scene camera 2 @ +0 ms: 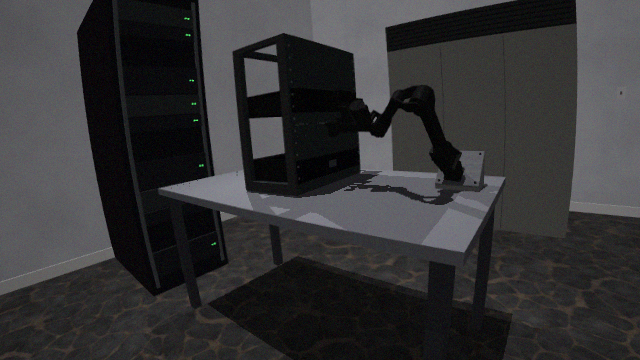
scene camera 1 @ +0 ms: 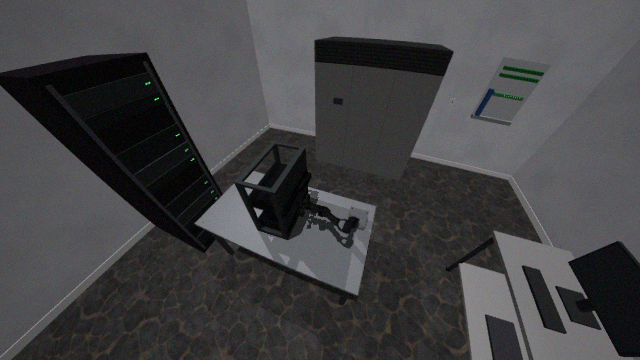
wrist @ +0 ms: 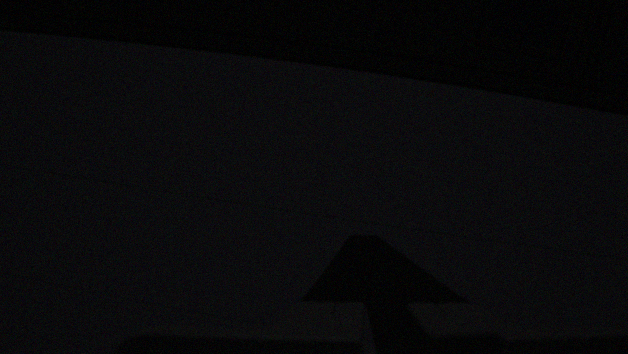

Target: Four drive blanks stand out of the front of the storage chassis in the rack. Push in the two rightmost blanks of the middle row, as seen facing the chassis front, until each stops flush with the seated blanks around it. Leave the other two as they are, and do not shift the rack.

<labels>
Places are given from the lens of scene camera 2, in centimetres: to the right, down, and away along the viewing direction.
rack (scene camera 2: pixel 314 78): -2, -40, 114
</labels>
